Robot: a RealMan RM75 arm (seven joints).
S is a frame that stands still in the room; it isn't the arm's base.
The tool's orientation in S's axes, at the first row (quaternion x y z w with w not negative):
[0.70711, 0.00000, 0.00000, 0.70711]
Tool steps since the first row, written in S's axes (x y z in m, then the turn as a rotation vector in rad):
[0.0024, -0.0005, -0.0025, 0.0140, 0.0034, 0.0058]
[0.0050, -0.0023, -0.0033, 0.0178, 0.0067, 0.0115]
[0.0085, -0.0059, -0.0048, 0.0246, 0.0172, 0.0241]
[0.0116, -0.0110, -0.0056, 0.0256, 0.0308, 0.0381]
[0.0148, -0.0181, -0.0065, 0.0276, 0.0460, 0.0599]
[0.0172, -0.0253, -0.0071, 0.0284, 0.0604, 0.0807]
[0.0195, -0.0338, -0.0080, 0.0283, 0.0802, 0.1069]
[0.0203, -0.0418, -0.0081, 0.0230, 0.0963, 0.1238]
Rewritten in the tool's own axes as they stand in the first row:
[0.0024, -0.0025, 0.0005, 0.0140, 0.0058, -0.0034]
[0.0050, -0.0033, 0.0023, 0.0178, 0.0115, -0.0067]
[0.0085, -0.0048, 0.0059, 0.0246, 0.0241, -0.0172]
[0.0116, -0.0056, 0.0110, 0.0256, 0.0381, -0.0308]
[0.0148, -0.0065, 0.0181, 0.0276, 0.0599, -0.0460]
[0.0172, -0.0071, 0.0253, 0.0284, 0.0807, -0.0604]
[0.0195, -0.0080, 0.0338, 0.0283, 0.1069, -0.0802]
[0.0203, -0.0081, 0.0418, 0.0230, 0.1238, -0.0963]

